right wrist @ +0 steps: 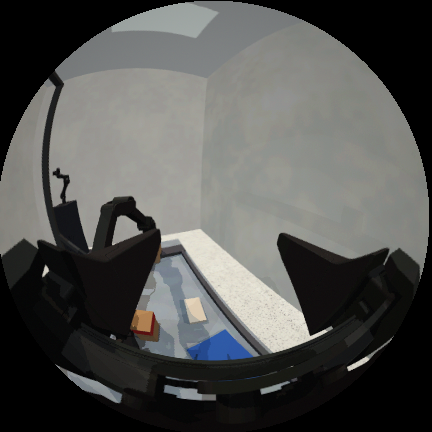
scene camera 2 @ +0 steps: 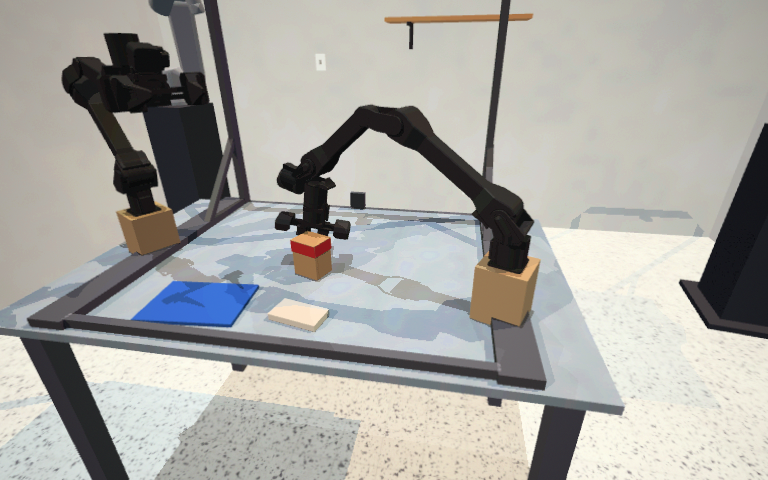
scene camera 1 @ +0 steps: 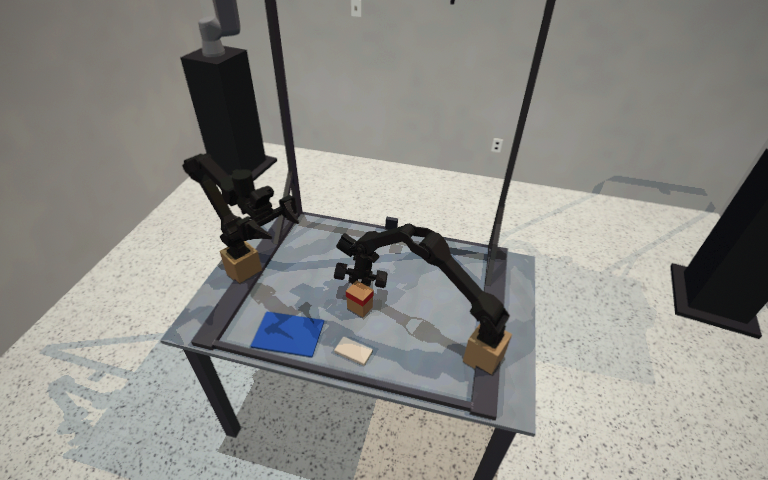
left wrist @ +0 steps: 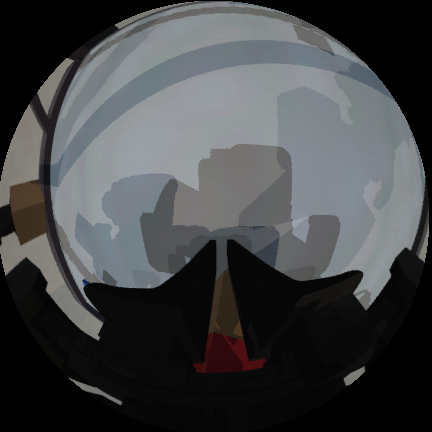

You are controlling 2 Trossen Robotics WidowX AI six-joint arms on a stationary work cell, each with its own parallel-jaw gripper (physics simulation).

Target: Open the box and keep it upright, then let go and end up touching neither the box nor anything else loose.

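Places are measured from the left arm's base along level axes (x ahead, y left, z up), in millimetres.
Where they show: left gripper, between the fingertips: (left wrist: 220, 245); right gripper, between the fingertips: (right wrist: 220, 237) (scene camera 2: 178, 92) (scene camera 1: 285, 229); left arm's base, origin of its link: (scene camera 2: 508, 262) (scene camera 1: 490, 336); right arm's base, origin of its link: (scene camera 2: 144, 210) (scene camera 1: 238, 251).
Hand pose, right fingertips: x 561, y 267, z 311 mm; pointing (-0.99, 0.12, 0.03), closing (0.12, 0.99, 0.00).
Note:
Things, the pixels of their top centre, and the offset from my right fingertips.
- flat blue mat, centre of its top: (scene camera 2: 199, 300) (right wrist: 226, 362) (scene camera 1: 288, 332) dz -425, dx +9, dy +52 mm
- cream block, centre of its top: (scene camera 2: 298, 311) (scene camera 1: 353, 349) (right wrist: 194, 308) dz -418, dx -211, dy -28 mm
The box (scene camera 1: 359, 306) (scene camera 2: 312, 264) (left wrist: 226, 351) (right wrist: 145, 321) is small and tan with a red band around its upper part. It stands upright on the table, its tan top in place and closed in both scene views. My left gripper (scene camera 1: 360, 281) (left wrist: 220, 245) points down at the box's top on the far side and is shut on the box. The fingers stand close together, with tan and red surfaces between them in the left wrist view. The exact contact is hidden in the scene views. My right gripper (scene camera 1: 283, 228) (right wrist: 220, 237) is open and empty, raised far from the box.
A flat blue mat (scene camera 1: 287, 333) (scene camera 2: 198, 303) (right wrist: 222, 346) lies at the table's front left. A cream block (scene camera 1: 353, 350) (scene camera 2: 298, 314) (right wrist: 195, 310) lies in front of the box. Dark rails (scene camera 1: 345, 371) (scene camera 2: 283, 348) edge the table. Dark posts (scene camera 1: 283, 101) (scene camera 2: 496, 84) rise behind.

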